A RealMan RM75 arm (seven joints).
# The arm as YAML. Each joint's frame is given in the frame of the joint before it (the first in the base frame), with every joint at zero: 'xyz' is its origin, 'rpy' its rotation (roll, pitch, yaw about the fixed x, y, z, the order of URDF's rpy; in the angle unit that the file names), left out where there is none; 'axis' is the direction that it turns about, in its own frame. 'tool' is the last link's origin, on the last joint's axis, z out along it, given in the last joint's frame.
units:
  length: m
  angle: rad
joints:
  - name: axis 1
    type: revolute
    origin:
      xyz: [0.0, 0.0, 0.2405]
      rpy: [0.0, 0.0, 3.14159]
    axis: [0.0, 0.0, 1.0]
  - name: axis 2
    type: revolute
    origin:
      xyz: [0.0, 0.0, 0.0]
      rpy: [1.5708, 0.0, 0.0]
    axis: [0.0, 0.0, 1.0]
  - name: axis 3
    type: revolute
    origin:
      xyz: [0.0, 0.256, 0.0]
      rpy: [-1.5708, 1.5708, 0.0]
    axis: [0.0, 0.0, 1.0]
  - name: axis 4
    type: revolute
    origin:
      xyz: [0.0, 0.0, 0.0]
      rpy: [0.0, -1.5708, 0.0]
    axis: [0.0, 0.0, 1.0]
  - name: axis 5
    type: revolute
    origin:
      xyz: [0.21, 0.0, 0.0]
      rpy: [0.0, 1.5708, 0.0]
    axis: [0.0, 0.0, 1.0]
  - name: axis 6
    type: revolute
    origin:
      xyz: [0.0, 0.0, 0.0]
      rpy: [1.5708, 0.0, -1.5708]
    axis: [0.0, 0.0, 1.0]
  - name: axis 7
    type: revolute
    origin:
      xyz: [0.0, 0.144, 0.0]
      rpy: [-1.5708, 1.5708, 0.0]
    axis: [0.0, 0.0, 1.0]
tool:
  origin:
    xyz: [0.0, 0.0, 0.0]
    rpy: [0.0, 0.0, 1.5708]
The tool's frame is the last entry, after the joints.
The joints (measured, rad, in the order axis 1, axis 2, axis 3, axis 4, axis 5, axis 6, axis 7), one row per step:
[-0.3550, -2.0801, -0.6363, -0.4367, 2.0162, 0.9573, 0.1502]
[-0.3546, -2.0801, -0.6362, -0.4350, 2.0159, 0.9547, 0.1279]
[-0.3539, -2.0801, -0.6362, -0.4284, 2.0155, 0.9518, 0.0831]
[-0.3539, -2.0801, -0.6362, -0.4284, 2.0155, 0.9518, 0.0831]
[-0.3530, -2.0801, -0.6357, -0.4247, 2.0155, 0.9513, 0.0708]
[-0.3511, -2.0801, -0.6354, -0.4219, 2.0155, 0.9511, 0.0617]
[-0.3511, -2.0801, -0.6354, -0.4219, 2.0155, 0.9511, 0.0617]
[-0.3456, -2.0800, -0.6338, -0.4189, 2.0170, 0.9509, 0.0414]
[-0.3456, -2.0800, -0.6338, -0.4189, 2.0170, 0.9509, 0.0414]
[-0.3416, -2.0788, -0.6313, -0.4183, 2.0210, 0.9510, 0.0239]
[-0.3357, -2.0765, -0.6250, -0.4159, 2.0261, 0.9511, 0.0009]
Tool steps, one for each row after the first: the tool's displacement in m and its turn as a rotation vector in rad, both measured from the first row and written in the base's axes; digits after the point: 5 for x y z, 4 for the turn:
[-0.00086, -0.00027, -0.00013, -0.0024, -0.0202, 0.0074]
[-0.00322, -0.00089, 0.00017, -0.0052, -0.0582, 0.0224]
[-0.00322, -0.00089, 0.00017, -0.0052, -0.0582, 0.0224]
[-0.00454, -0.00143, 0.00038, -0.0060, -0.0669, 0.0277]
[-0.00592, -0.00221, 0.00057, -0.0064, -0.0733, 0.0329]
[-0.00592, -0.00221, 0.00057, -0.0064, -0.0733, 0.0329]
[-0.00827, -0.00430, 0.00050, -0.0086, -0.0894, 0.0423]
[-0.00827, -0.00430, 0.00050, -0.0086, -0.0894, 0.0423]
[-0.00950, -0.00579, 0.00036, -0.0124, -0.1023, 0.0460]
[-0.01180, -0.00828, 0.00014, -0.0194, -0.1164, 0.0514]

